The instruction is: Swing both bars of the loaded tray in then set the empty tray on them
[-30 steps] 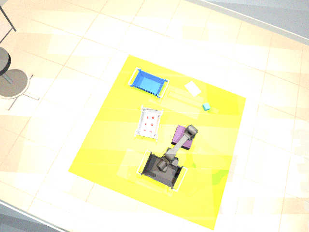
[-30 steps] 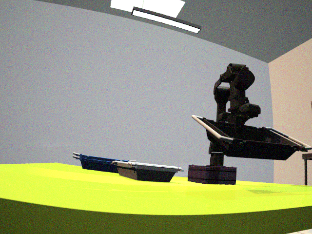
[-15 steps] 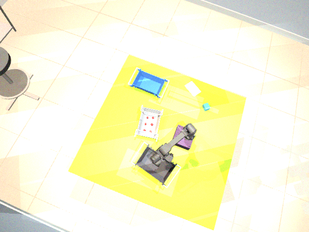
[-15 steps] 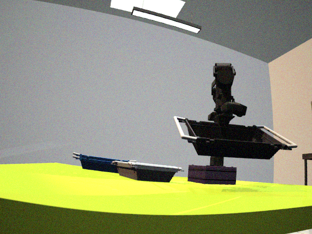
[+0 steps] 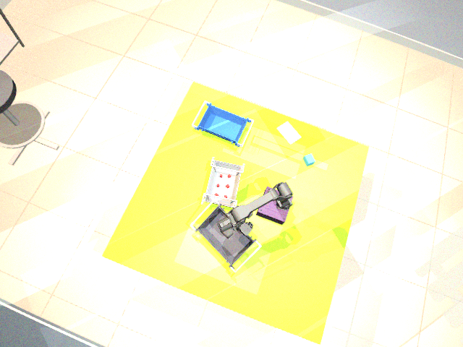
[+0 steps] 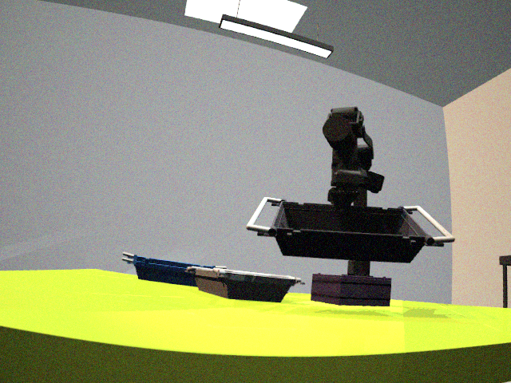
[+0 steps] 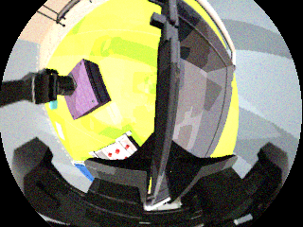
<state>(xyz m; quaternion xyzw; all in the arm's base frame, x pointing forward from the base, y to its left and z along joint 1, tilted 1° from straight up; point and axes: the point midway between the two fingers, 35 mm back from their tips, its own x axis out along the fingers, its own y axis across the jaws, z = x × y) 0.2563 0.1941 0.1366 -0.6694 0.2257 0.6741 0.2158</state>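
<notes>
The dark grey tray is 7 cm to the left of my gripper tip, 5 cm ahead of it and 1 cm below it. The rest, counted from my gripper tip: white card (73 cm to the right, 27 cm behind, 17 cm below); then cyan block (55 cm to the right, 41 cm behind, 15 cm below).
</notes>
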